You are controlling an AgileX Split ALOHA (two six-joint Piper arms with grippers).
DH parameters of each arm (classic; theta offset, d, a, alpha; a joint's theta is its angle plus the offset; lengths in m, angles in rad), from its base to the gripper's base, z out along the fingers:
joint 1: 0 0.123 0 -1.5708
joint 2: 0.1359 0 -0.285 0
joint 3: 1.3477 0 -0.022 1.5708
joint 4: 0 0.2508 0 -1.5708
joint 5: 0 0 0.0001 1.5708
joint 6: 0 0.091 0 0
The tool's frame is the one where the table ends.
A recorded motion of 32 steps. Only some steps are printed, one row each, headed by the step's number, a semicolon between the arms.
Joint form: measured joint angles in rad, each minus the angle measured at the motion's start. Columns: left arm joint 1, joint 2, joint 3, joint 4, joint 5, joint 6; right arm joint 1, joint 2, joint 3, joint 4, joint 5, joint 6.
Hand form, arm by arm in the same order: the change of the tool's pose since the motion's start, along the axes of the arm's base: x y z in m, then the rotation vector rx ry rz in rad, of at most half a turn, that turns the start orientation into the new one. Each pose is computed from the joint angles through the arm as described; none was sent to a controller.
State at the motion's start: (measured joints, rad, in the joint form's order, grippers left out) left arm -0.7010 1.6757 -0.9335 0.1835 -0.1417 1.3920; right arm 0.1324 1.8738 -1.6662 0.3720 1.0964 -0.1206
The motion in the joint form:
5: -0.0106 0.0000 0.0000 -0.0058 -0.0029 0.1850; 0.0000 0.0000 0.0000 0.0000 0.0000 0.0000
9: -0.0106 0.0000 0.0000 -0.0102 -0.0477 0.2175; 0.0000 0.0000 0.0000 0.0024 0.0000 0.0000
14: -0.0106 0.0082 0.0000 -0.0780 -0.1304 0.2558; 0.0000 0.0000 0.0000 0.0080 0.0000 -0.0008
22: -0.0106 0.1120 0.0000 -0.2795 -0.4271 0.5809; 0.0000 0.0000 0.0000 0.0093 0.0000 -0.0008
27: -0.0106 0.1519 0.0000 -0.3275 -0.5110 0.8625; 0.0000 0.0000 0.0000 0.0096 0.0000 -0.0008
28: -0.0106 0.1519 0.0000 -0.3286 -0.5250 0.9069; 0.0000 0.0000 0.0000 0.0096 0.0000 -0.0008
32: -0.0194 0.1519 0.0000 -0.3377 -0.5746 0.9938; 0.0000 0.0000 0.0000 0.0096 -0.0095 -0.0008
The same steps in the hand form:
5: -0.0024 -0.0029 0.0002 0.1139 -0.1071 -0.0984; 0.0000 0.0000 0.0000 0.0000 0.0000 0.0000
9: -0.0014 -0.0047 0.0038 0.1013 -0.1562 -0.1138; 0.0000 0.0002 0.0001 0.0024 0.0003 -0.0003
14: 0.0019 -0.0070 0.0078 0.0366 -0.1989 -0.0899; -0.0001 0.0006 0.0002 0.0076 0.0008 -0.0003
22: 0.0203 -0.0132 -0.0054 0.0481 -0.4464 -0.0502; -0.0001 0.0007 0.0003 0.0089 0.0009 -0.0004
27: 0.0258 -0.0138 -0.0136 0.2226 -0.6225 -0.0942; -0.0001 0.0007 0.0003 0.0092 0.0010 -0.0005
28: 0.0261 -0.0137 -0.0123 0.2496 -0.6583 -0.1032; -0.0001 0.0007 0.0003 0.0092 0.0010 -0.0005
32: 0.0249 -0.0159 -0.0079 0.2888 -0.7439 -0.1125; 0.0008 0.0007 0.0006 0.0099 -0.0079 -0.0039

